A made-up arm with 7 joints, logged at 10 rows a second.
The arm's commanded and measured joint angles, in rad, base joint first. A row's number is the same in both.
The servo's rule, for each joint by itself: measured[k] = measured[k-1] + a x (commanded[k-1-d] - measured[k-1]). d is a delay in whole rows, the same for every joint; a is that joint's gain. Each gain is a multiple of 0.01, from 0.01 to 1. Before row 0 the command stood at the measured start. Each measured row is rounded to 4 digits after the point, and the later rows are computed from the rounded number. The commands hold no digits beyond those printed.
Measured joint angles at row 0:
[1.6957, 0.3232, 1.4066, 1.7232, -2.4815, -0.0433, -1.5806]
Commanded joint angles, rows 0 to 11:
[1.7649, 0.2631, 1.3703, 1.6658, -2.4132, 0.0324, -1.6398]
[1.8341, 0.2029, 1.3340, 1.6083, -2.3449, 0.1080, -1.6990]
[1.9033, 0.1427, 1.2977, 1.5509, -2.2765, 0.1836, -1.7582]
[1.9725, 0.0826, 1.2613, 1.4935, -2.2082, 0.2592, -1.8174]
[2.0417, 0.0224, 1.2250, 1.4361, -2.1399, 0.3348, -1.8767]
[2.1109, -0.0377, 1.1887, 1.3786, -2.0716, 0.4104, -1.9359]
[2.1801, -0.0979, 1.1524, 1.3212, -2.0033, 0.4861, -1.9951]
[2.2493, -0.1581, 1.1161, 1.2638, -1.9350, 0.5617, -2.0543]
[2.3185, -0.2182, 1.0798, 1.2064, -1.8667, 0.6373, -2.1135]
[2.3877, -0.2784, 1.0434, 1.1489, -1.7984, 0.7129, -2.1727]
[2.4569, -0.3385, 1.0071, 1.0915, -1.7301, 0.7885, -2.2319]
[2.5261, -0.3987, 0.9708, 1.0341, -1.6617, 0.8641, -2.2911]
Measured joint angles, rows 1 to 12:
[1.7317, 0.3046, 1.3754, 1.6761, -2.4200, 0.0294, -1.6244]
[1.7849, 0.2731, 1.3398, 1.6205, -2.3524, 0.1049, -1.6796]
[1.8465, 0.2327, 1.3036, 1.5634, -2.2841, 0.1805, -1.7378]
[1.9120, 0.1862, 1.2672, 1.5061, -2.2158, 0.2561, -1.7967]
[1.9794, 0.1354, 1.2309, 1.4487, -2.1475, 0.3317, -1.8559]
[2.0478, 0.0817, 1.1946, 1.3912, -2.0792, 0.4073, -1.9151]
[2.1166, 0.0260, 1.1583, 1.3338, -2.0109, 0.4829, -1.9743]
[2.1856, -0.0311, 1.1220, 1.2764, -1.9426, 0.5585, -2.0335]
[2.2547, -0.0891, 1.0857, 1.2190, -1.8743, 0.6341, -2.0927]
[2.3239, -0.1478, 1.0493, 1.1615, -1.8060, 0.7097, -2.1519]
[2.3931, -0.2069, 1.0130, 1.1041, -1.7377, 0.7853, -2.2111]
[2.4623, -0.2664, 0.9767, 1.0467, -1.6693, 0.8609, -2.2703]
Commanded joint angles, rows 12 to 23:
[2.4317, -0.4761, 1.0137, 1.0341, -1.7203, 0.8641, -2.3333]
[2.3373, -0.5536, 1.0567, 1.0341, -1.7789, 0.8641, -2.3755]
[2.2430, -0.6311, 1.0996, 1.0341, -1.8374, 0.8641, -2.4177]
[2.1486, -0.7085, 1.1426, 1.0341, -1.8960, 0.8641, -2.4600]
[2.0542, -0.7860, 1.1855, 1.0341, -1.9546, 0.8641, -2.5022]
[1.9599, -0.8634, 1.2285, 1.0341, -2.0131, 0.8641, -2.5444]
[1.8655, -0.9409, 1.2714, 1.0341, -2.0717, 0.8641, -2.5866]
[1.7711, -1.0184, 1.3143, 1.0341, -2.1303, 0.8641, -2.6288]
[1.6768, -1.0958, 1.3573, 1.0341, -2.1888, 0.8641, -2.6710]
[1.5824, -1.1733, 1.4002, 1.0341, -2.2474, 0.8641, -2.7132]
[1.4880, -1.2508, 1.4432, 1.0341, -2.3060, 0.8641, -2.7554]
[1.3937, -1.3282, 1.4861, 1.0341, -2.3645, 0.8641, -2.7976]
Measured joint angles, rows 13 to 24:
[2.4464, -0.3314, 1.0085, 1.0364, -1.7152, 0.8640, -2.3169]
[2.3897, -0.4003, 1.0500, 1.0345, -1.7725, 0.8641, -2.3603]
[2.3134, -0.4718, 1.0927, 1.0342, -1.8309, 0.8641, -2.4028]
[2.2277, -0.5452, 1.1356, 1.0341, -1.8895, 0.8641, -2.4451]
[2.1375, -0.6198, 1.1785, 1.0341, -1.9481, 0.8641, -2.4874]
[2.0451, -0.6953, 1.2215, 1.0341, -2.0066, 0.8641, -2.5296]
[1.9517, -0.7714, 1.2644, 1.0341, -2.0652, 0.8641, -2.5718]
[1.8578, -0.8480, 1.3073, 1.0341, -2.1238, 0.8641, -2.6140]
[1.7637, -0.9248, 1.3503, 1.0341, -2.1823, 0.8641, -2.6562]
[1.6694, -1.0018, 1.3932, 1.0341, -2.2409, 0.8641, -2.6984]
[1.5751, -1.0790, 1.4362, 1.0341, -2.2995, 0.8641, -2.7406]
[1.4808, -1.1563, 1.4791, 1.0341, -2.3580, 0.8641, -2.7828]

